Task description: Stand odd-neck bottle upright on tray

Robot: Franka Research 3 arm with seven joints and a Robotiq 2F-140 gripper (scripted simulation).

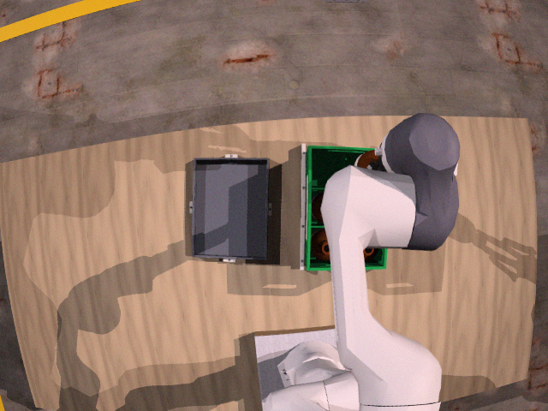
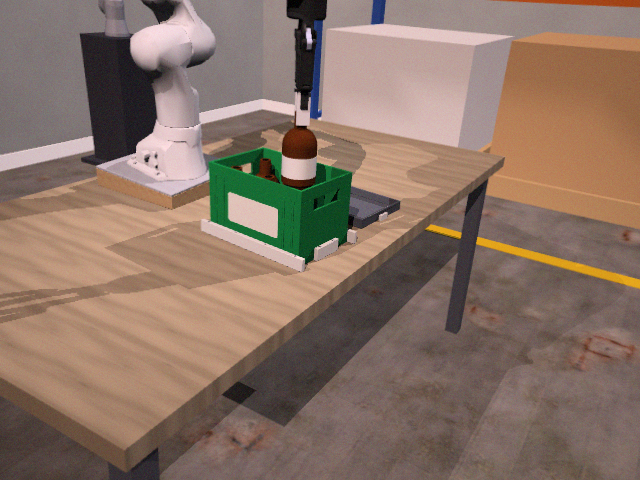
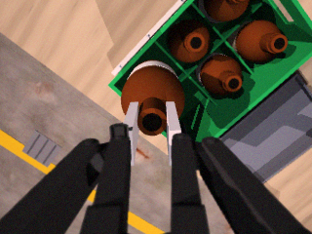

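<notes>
The brown bottle is 9 cm below my hand. Also, from my hand: dark grey tray 33 cm to the left, 32 cm below, 6 cm behind; then green crate 25 cm below, 8 cm behind, 5 cm to the left.
</notes>
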